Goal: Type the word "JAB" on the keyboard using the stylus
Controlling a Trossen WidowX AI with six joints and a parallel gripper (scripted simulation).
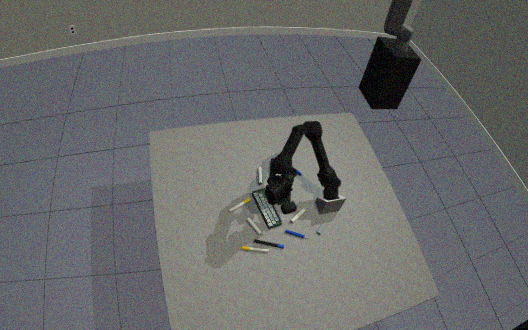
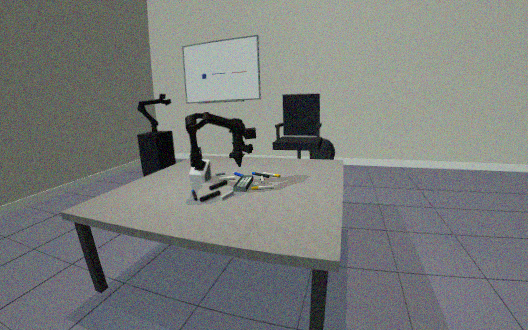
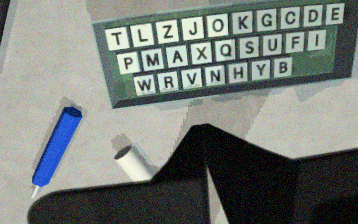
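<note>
My gripper tip is now 14 cm to the right of the blue stylus, 10 cm past it and 9 cm above it. The rest, counted from my gripper tip: grey stylus tip 16 cm to the left, 12 cm behind, 9 cm below; then grey block 20 cm behind, 12 cm to the left, 9 cm below.
</note>
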